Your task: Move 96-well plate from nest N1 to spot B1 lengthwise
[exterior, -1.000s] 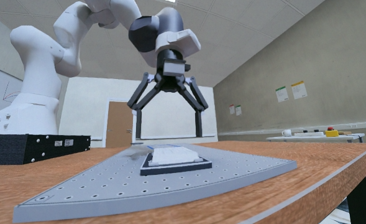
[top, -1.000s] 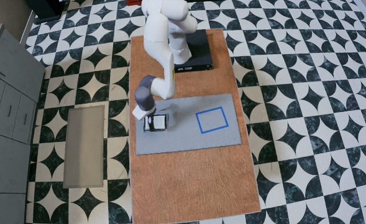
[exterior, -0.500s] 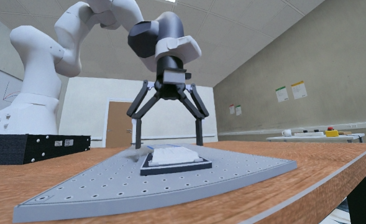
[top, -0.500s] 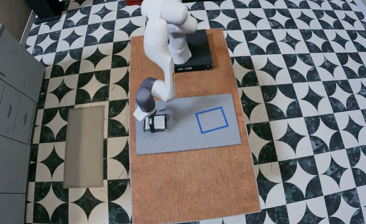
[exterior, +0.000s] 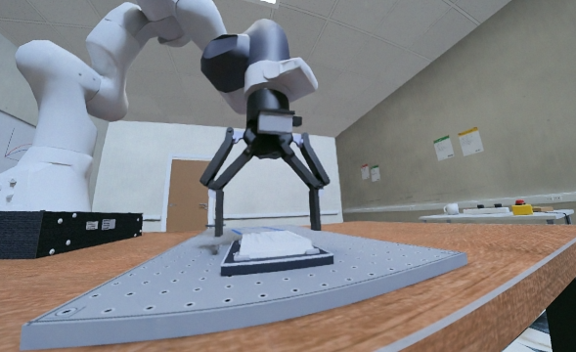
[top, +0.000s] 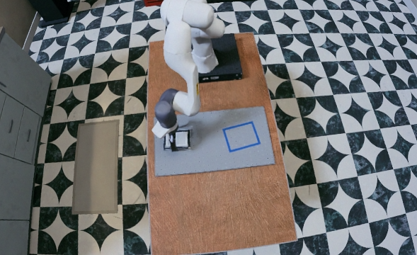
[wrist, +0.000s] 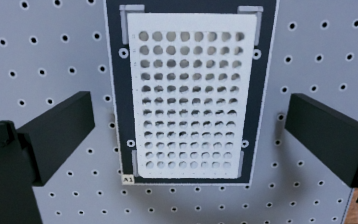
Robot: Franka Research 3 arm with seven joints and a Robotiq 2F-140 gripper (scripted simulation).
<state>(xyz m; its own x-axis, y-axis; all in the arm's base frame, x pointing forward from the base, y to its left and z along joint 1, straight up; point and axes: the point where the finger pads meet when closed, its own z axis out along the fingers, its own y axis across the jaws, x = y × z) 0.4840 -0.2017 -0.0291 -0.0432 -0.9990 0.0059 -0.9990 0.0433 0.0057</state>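
Right now my hand is 2 cm above the white 96-well plate. From my hand the other things lie so: dark plate nest (3 cm below).
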